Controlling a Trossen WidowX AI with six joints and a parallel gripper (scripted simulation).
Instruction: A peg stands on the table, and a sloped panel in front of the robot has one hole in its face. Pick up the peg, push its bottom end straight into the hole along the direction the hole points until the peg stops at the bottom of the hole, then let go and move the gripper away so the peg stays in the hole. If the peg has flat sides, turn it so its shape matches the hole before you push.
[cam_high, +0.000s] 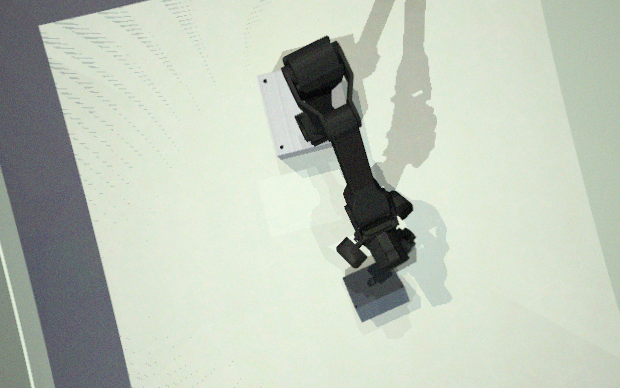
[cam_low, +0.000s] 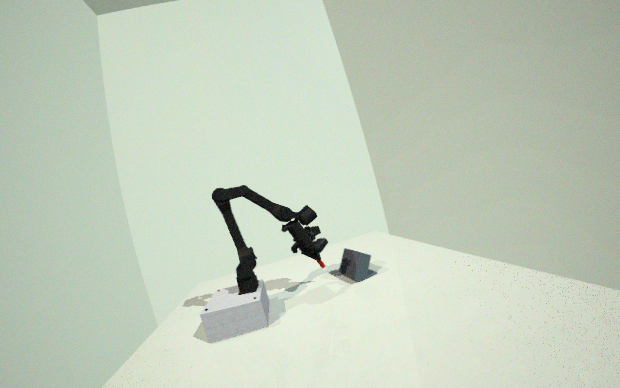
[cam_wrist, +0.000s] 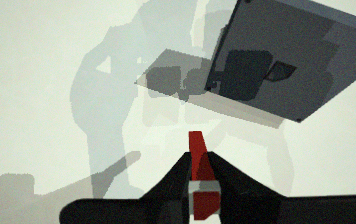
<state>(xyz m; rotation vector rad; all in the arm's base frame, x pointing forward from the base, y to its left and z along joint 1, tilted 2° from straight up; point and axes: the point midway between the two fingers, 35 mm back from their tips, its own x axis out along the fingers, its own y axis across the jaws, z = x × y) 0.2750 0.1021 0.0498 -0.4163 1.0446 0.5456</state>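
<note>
My gripper tip is 14 cm short of the panel, 2 cm to the left of it and 5 cm above it. The rest, counted from my gripper tip: peg (1 cm behind, 1 cm above).
</note>
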